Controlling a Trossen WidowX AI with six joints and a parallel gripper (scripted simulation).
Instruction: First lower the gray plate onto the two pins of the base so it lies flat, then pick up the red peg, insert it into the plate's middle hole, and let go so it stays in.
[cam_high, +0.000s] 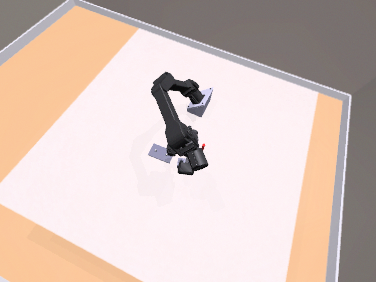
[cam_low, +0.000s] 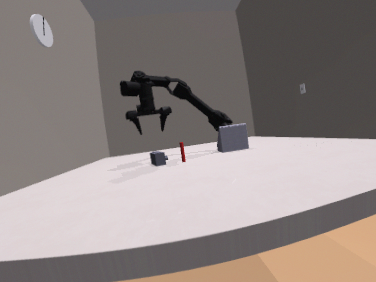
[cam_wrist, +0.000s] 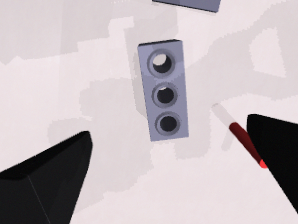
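My gripper tip is now 100 mm above the gray plate and 10 mm past it. Also, from my gripper tip: red peg (120 mm behind, 90 mm below, 30 mm to the left); then gray base (140 mm to the right, 120 mm below).
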